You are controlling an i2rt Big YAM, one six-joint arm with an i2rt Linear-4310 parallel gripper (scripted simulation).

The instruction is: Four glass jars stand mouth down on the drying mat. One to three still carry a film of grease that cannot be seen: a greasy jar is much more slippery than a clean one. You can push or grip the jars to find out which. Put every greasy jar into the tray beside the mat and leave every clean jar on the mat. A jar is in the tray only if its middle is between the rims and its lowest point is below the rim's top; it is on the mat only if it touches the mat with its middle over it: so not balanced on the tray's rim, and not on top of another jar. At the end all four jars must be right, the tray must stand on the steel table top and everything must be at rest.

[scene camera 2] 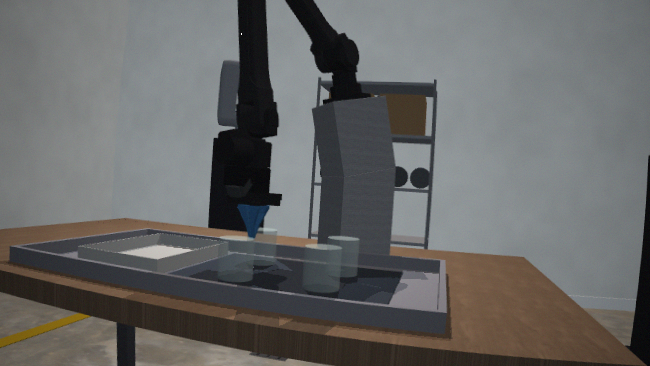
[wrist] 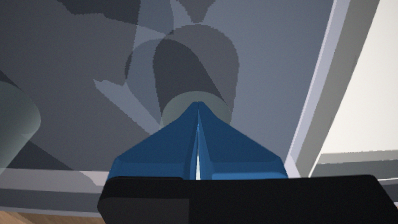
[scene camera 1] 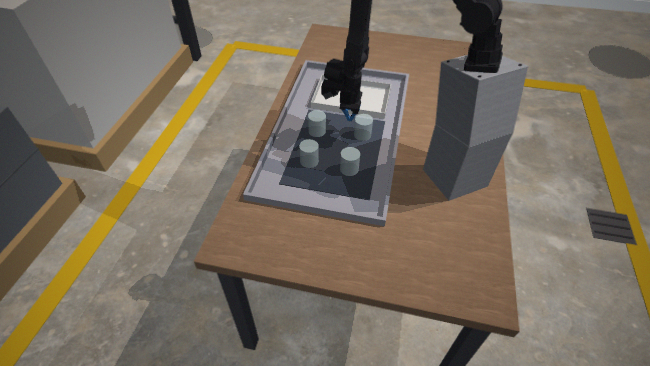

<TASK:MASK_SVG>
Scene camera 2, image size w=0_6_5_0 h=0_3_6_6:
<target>my gripper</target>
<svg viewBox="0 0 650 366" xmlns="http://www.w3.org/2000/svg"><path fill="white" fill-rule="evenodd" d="M227 194L228 203L238 204L239 212L246 225L248 237L253 238L256 237L259 226L270 208L269 205L280 206L280 201L282 200L282 194L275 193L261 194L248 192L245 197L241 198L230 197Z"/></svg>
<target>glass jar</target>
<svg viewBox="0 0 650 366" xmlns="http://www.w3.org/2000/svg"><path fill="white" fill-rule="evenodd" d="M329 236L328 245L342 247L340 277L357 276L360 239L346 236Z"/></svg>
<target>white-floored tray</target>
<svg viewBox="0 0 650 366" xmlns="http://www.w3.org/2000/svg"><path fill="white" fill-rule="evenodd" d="M219 241L159 233L78 246L78 258L166 273L218 257Z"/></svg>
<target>glass jar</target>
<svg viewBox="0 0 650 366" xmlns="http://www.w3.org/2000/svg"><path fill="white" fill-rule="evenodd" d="M305 245L302 288L318 293L339 291L342 247L328 244Z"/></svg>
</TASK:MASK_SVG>
